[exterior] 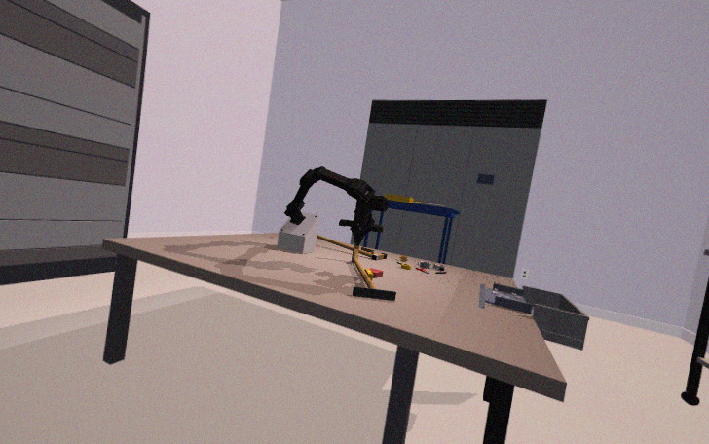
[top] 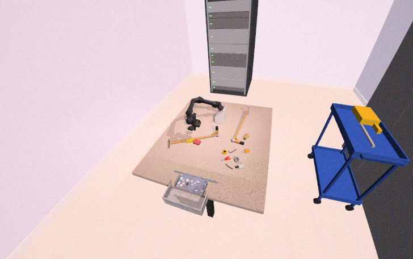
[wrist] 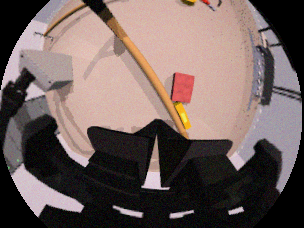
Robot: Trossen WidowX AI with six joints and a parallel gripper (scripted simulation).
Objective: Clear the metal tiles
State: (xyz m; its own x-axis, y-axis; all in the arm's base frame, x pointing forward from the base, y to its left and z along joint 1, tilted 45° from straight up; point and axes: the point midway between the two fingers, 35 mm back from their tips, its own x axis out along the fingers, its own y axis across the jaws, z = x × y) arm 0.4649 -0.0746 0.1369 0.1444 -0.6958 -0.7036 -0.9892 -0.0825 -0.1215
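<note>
Right now the long scraper is 60 mm below my gripper tip and 40 mm ahead of it. Also, from my gripper tip: yellow tape roll (400 mm to the left, 110 mm below, 90 mm ahead); yellow block (90 mm below, 90 mm ahead, 20 mm to the right); red block (110 mm below, 70 mm ahead, 50 mm to the left).
</note>
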